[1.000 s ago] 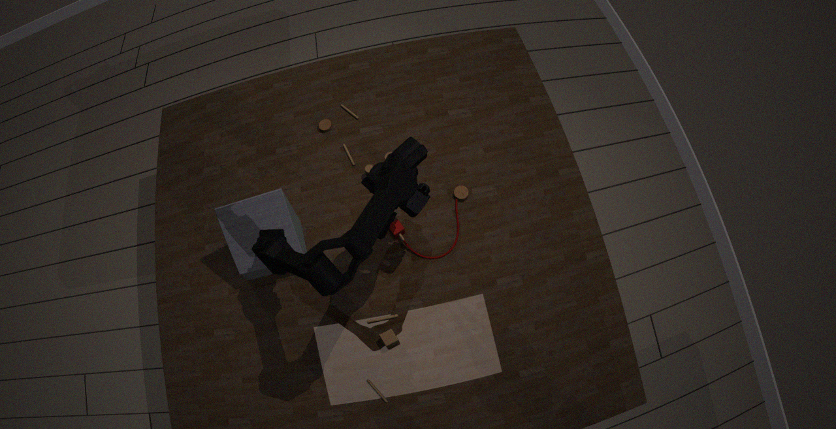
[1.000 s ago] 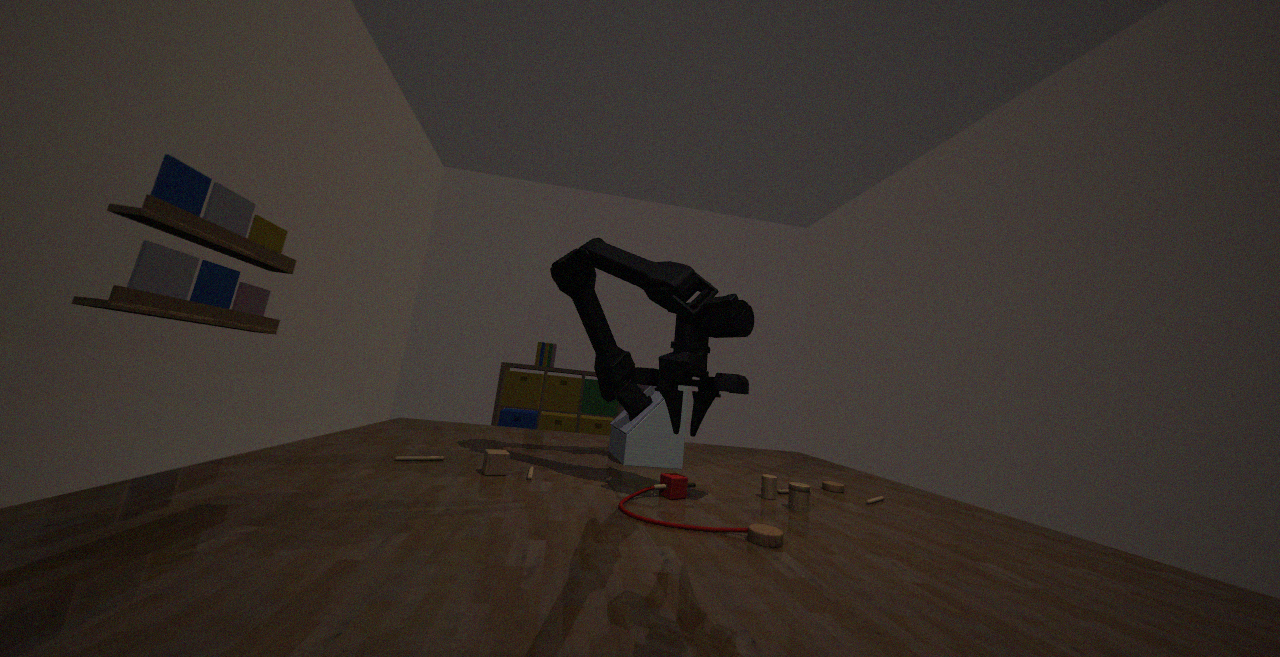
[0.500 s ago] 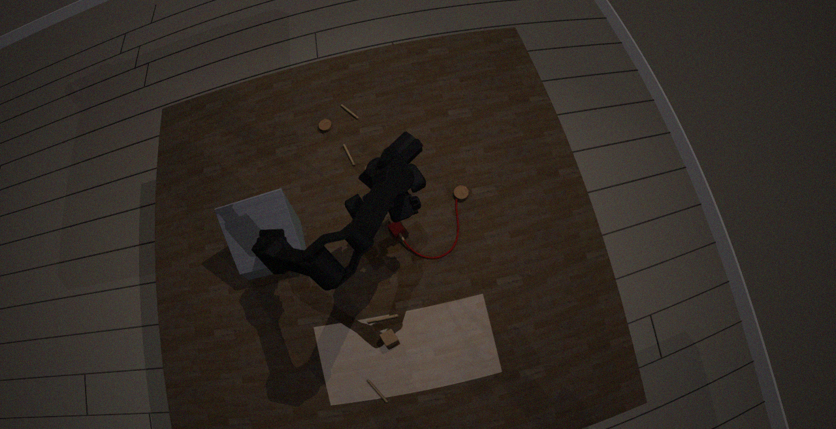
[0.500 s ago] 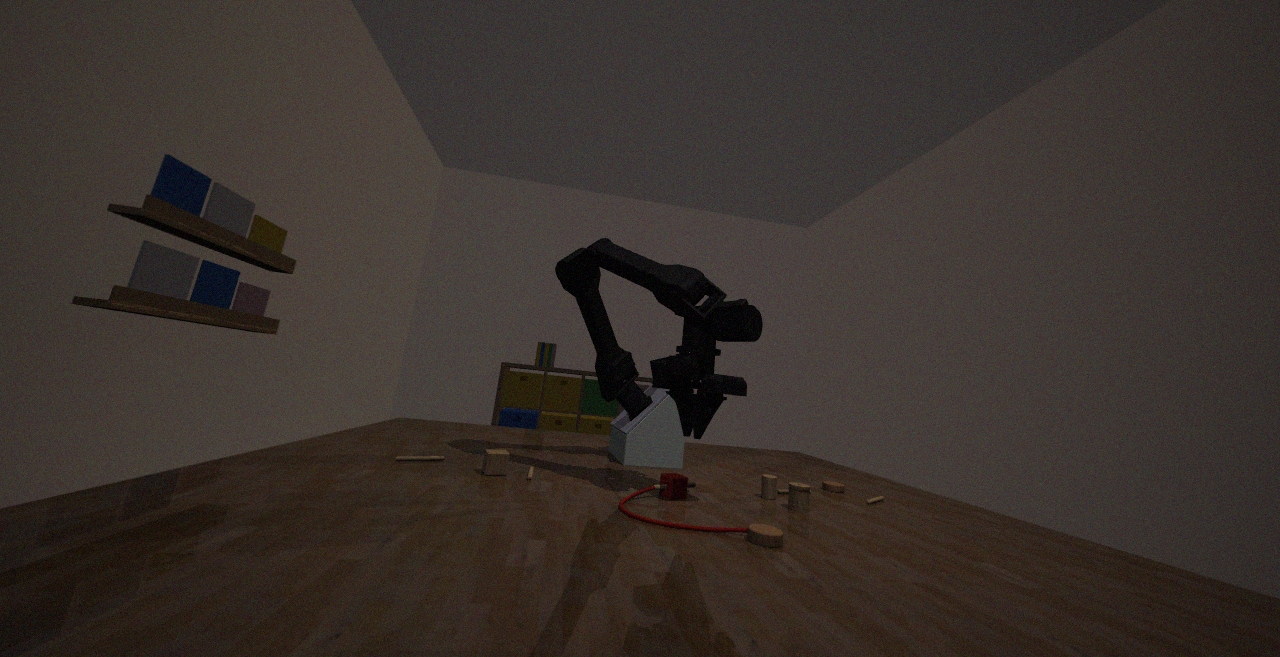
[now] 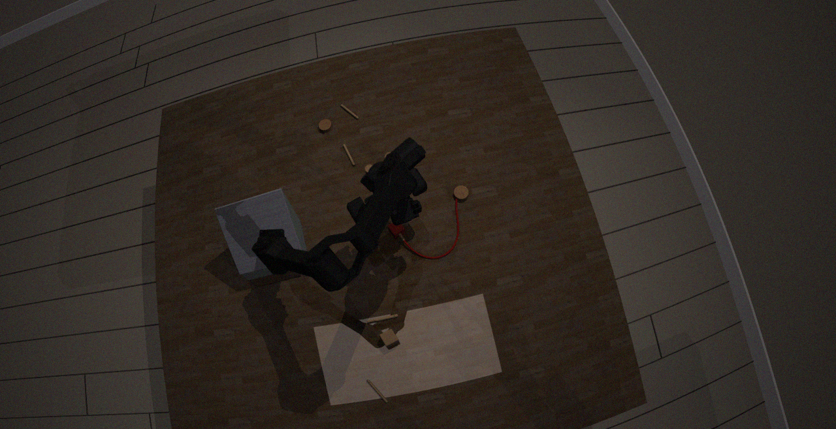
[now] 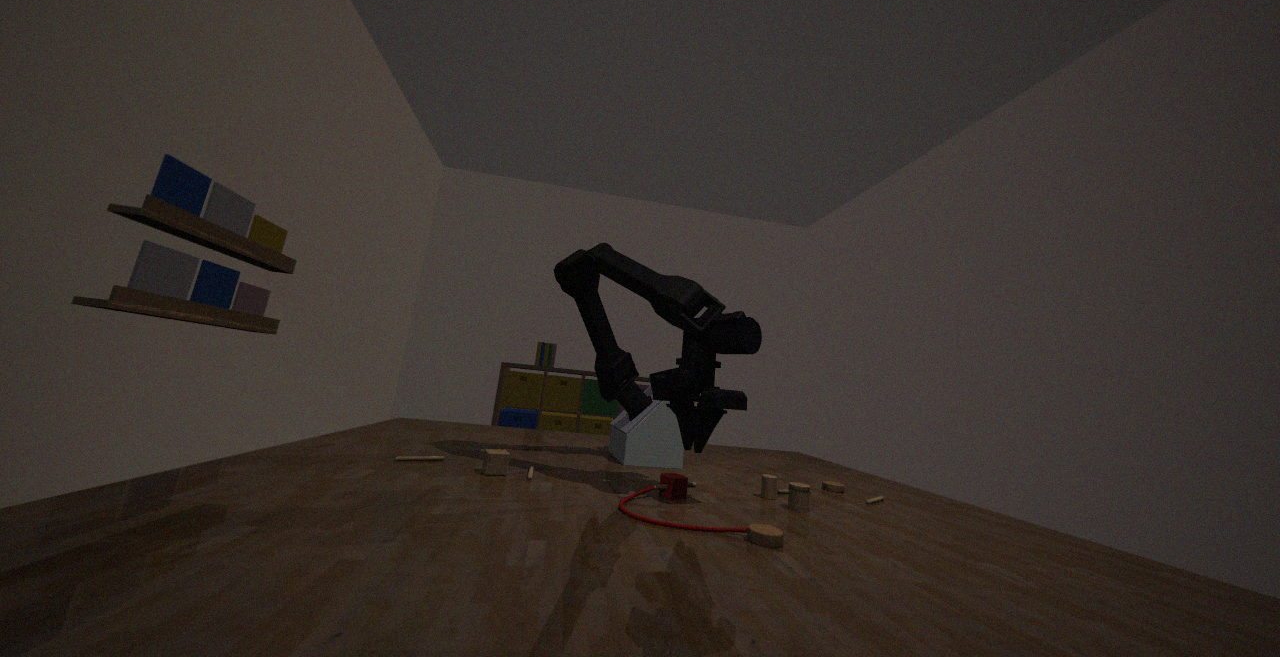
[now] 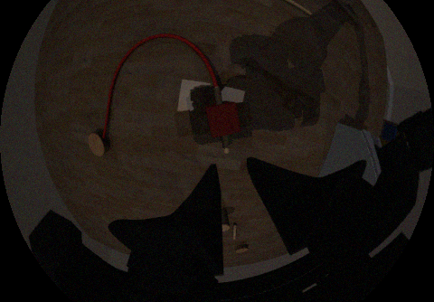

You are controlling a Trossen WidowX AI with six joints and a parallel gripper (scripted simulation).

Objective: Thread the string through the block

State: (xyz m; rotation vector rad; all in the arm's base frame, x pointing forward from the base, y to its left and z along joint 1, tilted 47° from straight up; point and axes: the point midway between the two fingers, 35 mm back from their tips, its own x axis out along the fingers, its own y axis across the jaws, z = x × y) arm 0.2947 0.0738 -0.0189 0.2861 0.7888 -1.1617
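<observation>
Now: the red cube 10 mm ahead of my gripper tip, 30 mm to the right of it and 50 mm below it. From my gripper tip the other things lie so: small wooden block 40 mm behind, 310 mm to the right, 50 mm below.
</observation>
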